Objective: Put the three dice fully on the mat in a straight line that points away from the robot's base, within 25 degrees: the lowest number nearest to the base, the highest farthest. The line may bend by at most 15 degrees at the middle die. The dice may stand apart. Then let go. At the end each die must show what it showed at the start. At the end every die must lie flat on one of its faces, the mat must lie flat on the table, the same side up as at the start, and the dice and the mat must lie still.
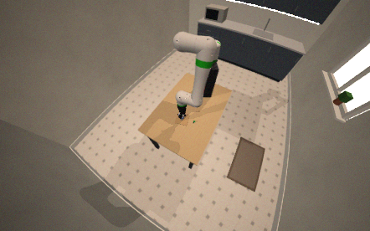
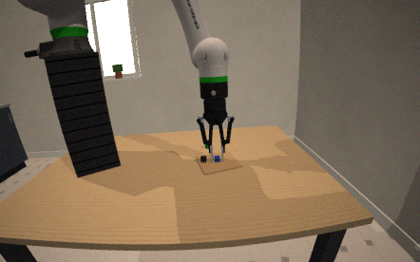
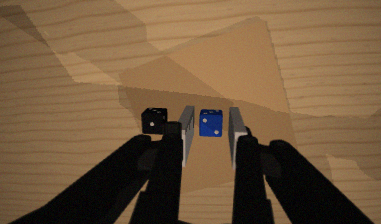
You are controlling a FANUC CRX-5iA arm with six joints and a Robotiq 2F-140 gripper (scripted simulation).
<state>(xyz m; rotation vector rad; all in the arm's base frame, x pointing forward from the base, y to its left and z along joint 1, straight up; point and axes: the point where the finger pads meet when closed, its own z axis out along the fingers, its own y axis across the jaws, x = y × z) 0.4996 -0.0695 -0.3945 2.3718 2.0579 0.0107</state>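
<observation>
My gripper is now 3 cm above the blue die. Also, from my hand: black die 5 cm behind, 3 cm below, 1 cm to the left; then green die 14 cm to the left, 3 cm below, 3 cm behind; then tan mat 4 cm below.
</observation>
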